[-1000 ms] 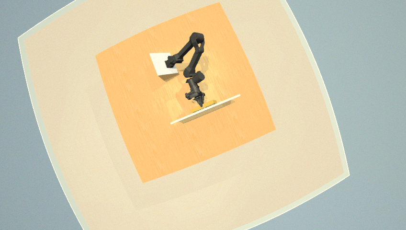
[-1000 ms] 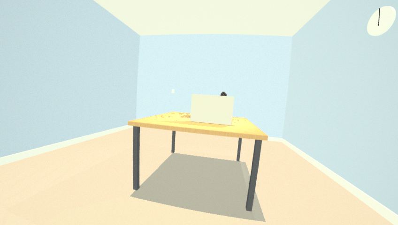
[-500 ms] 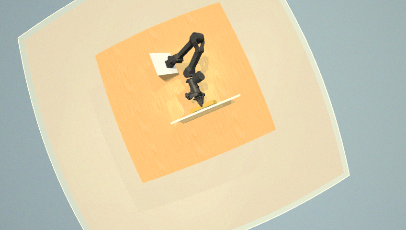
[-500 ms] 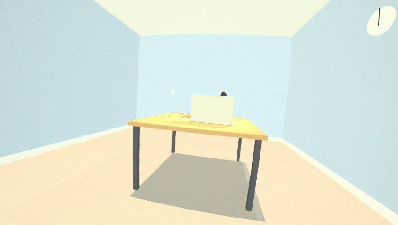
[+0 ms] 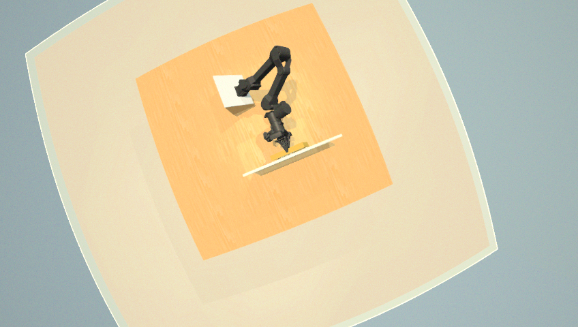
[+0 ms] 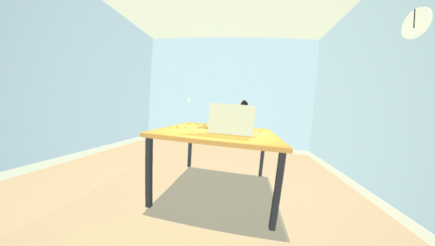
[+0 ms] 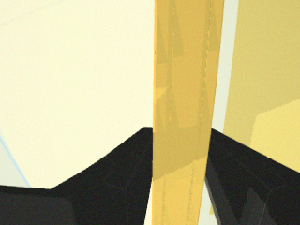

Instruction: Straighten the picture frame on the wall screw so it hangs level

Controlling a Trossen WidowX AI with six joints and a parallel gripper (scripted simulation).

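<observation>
Right now the picture frame is 50 mm below my gripper tip and 10 mm to the left of it. The rest, counted from my gripper tip: white wall panel: 60 mm below, 20 mm ahead, 10 mm to the left.
</observation>
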